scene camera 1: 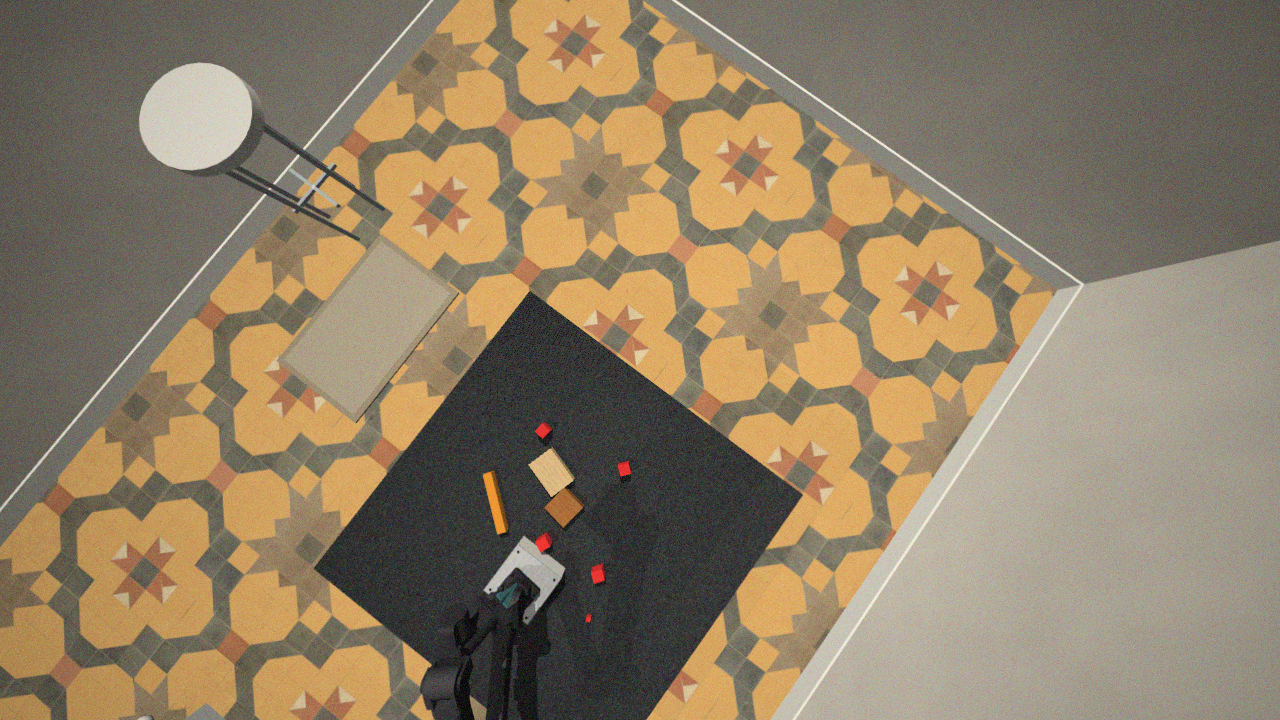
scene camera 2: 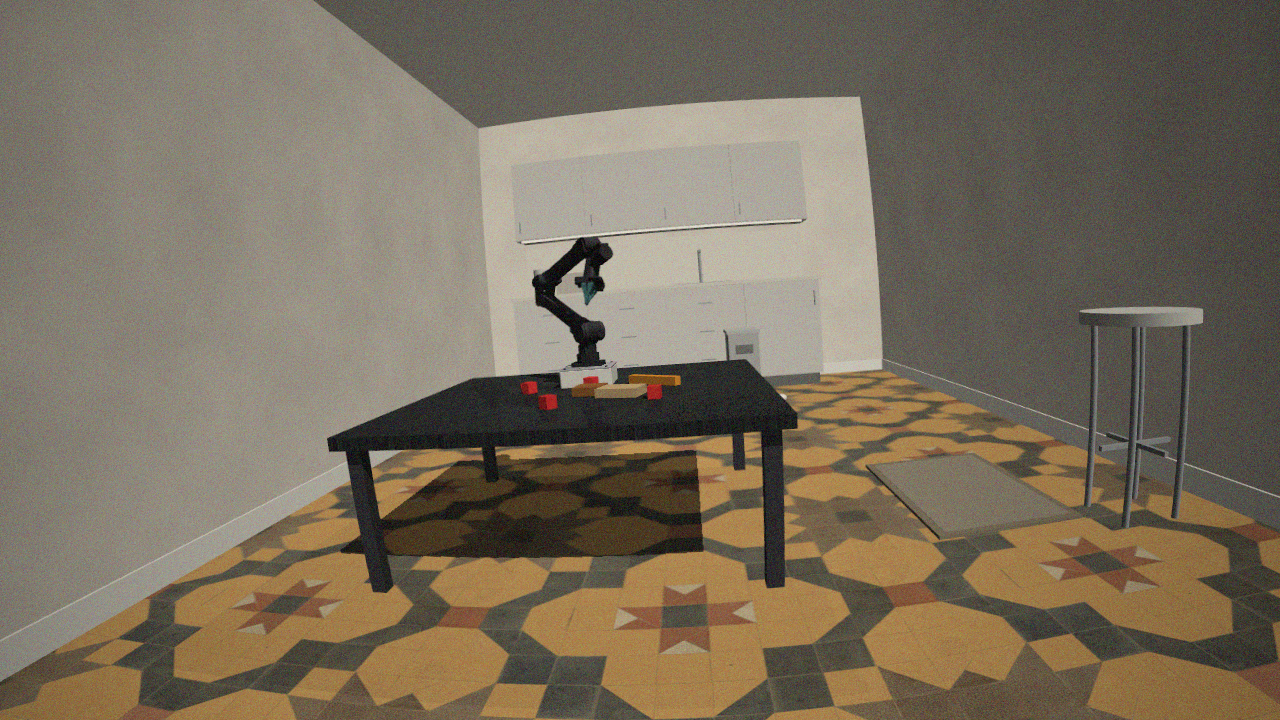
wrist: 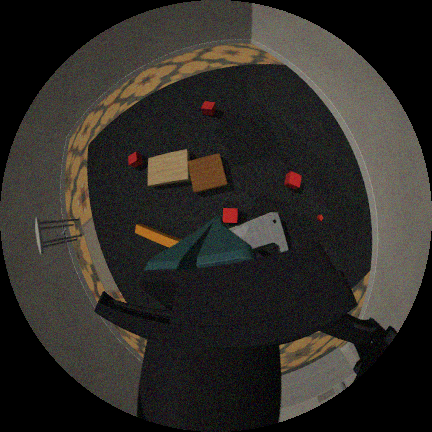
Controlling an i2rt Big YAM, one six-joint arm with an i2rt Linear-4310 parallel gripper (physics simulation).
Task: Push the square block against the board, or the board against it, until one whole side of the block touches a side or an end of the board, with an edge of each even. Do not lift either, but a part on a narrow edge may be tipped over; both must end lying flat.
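Places are measured from the arm's base along level axes (x right, y ahead, z up), in metres.
Pixels of known places: gripper, fingertip midpoint: (scene camera 1: 516, 584) (scene camera 2: 586, 304) (wrist: 218, 222); arm's base, origin of the base link: (scene camera 1: 520, 587) (scene camera 2: 588, 365).
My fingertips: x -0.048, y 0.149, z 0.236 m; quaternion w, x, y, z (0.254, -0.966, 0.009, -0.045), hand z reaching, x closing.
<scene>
Ahead of a thing's pixels: the offset from my fingertips to its top centre.
The pale wooden board @[dy +0.196, dx -0.142, dz -0.275 m] (scene camera 1: 551, 471) (scene camera 2: 619, 391) (wrist: 168, 168) lies flat on the table. The brown square block @[dy +0.135, dx -0.022, dz -0.275 m] (scene camera 1: 563, 507) (scene camera 2: 586, 390) (wrist: 207, 173) lies flat at its end nearer the robot base. In the wrist view the block is turned slightly against the board's end; they meet or nearly meet near one block corner, with a thin wedge opening towards the base. Their edges are not even: the block is offset towards the base side. My gripper (scene camera 1: 509, 594) (scene camera 2: 588, 300) (wrist: 218, 222) is shut and empty, high above the table over the base plate, away from both.
An orange bar @[dy -0.022, dx -0.221, dz -0.274 m] (scene camera 1: 494, 502) (scene camera 2: 654, 380) (wrist: 156, 235) lies beside the board. Red cubes @[dy +0.288, dx -0.268, dz -0.265 m] (scene camera 1: 543, 430) @[dy +0.386, dx +0.050, dz -0.265 m] (scene camera 1: 623, 468) @[dy +0.045, dx +0.231, dz -0.265 m] (scene camera 1: 597, 574) @[dy -0.006, dx +0.008, dz -0.265 m] (wrist: 230, 215) stand around the parts, one close to the white base plate (scene camera 1: 547, 570) (wrist: 262, 231). A tiny red cube @[dy -0.101, dx +0.313, dz -0.289 m] (scene camera 1: 588, 617) (wrist: 320, 217) lies farther off.
</scene>
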